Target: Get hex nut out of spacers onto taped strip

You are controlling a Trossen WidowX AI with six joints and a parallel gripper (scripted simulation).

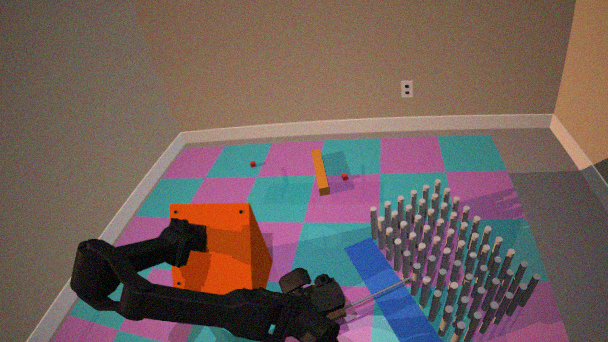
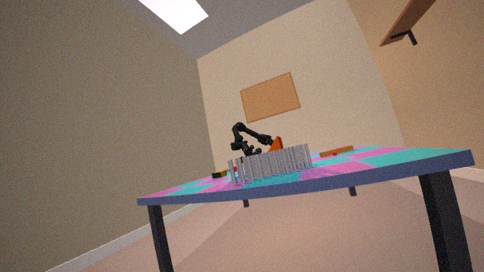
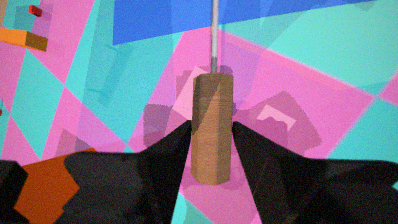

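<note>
The blue taped strip lies 140 mm ahead of my gripper tip, 80 mm to the left of it and 40 mm below it. Also, from my gripper tip: yellow object (50 mm ahead, 290 mm to the right, 20 mm below); then orange bar (110 mm behind, 540 mm to the left, 20 mm below); then hook tool (90 mm ahead, 50 mm to the left).
</note>
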